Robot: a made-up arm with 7 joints.
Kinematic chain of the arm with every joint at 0, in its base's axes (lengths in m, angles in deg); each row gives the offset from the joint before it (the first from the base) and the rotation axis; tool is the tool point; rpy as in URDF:
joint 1: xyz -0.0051 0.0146 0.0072 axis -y
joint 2: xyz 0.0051 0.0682 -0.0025 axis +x
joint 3: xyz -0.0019 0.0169 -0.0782 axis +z
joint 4: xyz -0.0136 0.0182 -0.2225 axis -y
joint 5: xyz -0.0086 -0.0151 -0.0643 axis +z
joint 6: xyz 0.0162 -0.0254 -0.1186 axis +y
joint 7: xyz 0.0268 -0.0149 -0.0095 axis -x
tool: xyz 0.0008 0.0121 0.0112 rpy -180 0 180
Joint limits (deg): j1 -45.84..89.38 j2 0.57..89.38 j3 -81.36..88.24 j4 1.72..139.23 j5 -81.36..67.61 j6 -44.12..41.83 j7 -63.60..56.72
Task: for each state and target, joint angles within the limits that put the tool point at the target. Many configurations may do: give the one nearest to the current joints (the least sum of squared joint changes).
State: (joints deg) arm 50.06 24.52 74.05 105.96 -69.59 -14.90 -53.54
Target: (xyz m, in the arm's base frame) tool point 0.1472 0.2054 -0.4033
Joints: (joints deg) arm 11.60 1.03 80.17 57.39 -81.36 -7.40 -60.38
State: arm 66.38 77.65 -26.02 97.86 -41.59 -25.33 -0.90
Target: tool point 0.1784 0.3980 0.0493
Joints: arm 63.92 81.03 -26.87 79.42 -47.03 -25.14 -1.78
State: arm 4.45 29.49 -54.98 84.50 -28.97 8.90 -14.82
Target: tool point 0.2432 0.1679 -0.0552
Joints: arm 48.71 43.82 -29.95 107.93 -18.06 10.54 -11.79
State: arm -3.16 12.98 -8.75 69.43 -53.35 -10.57 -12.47
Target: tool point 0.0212 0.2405 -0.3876
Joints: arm -14.67 29.33 -5.73 58.08 -56.93 -10.68 -12.94
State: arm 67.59 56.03 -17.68 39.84 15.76 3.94 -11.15
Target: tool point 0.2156 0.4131 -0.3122
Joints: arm 31.90 40.70 -17.23 1.72 14.23 41.83 39.60
